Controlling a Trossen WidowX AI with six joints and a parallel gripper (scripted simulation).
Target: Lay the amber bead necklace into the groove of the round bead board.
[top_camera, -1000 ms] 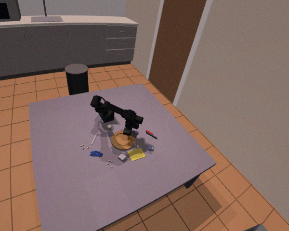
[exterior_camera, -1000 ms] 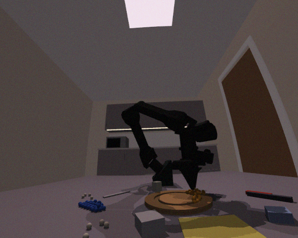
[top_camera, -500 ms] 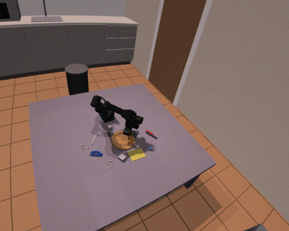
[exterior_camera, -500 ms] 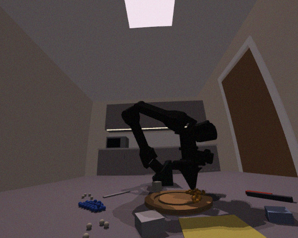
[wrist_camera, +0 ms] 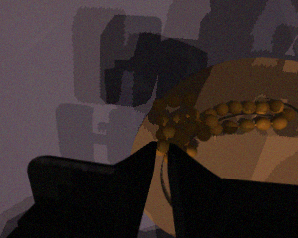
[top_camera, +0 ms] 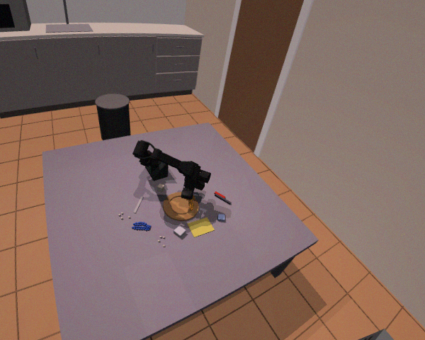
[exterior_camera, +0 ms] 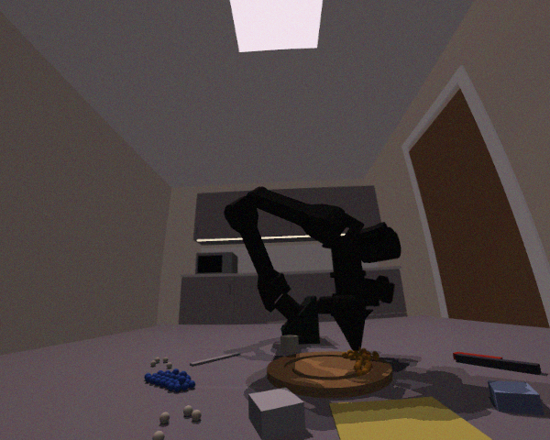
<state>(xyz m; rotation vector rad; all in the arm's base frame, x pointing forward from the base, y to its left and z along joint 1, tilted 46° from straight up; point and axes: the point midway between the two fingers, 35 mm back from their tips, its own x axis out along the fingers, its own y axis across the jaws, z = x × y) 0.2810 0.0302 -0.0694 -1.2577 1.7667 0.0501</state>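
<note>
Now: the round wooden bead board 70 mm to the right of my gripper tip, 40 mm ahead of it and 10 mm below it. From my gripper tip the other things lie so: blue block 220 mm ahead, 80 mm to the left, 10 mm below; then red-and-black tool 180 mm to the left, 90 mm ahead, 20 mm below; then yellow pad 210 mm ahead, 50 mm to the right, 20 mm below.
</note>
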